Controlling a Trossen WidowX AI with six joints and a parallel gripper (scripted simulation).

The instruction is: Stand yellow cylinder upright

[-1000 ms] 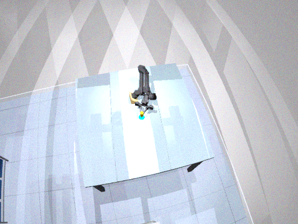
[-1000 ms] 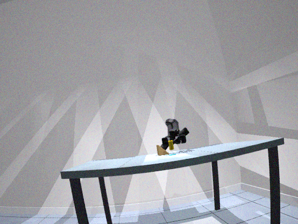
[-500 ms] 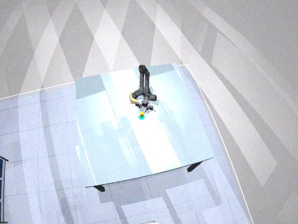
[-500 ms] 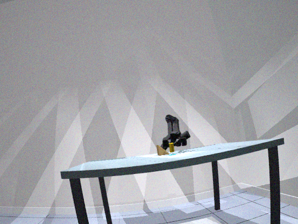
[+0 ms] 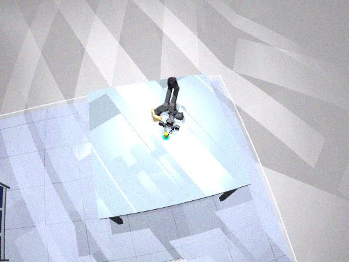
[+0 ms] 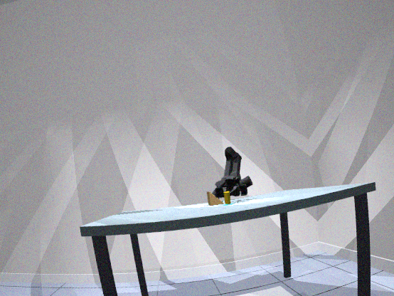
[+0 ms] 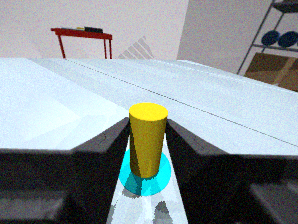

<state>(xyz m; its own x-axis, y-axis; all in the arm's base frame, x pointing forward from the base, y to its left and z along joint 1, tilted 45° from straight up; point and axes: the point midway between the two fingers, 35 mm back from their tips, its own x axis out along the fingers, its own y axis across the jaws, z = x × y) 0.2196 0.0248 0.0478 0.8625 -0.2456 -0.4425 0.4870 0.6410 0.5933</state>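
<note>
Right now the cyan circle is 60 mm below my gripper tip. The rest, counted from my gripper tip: yellow cylinder 20 mm below.
</note>
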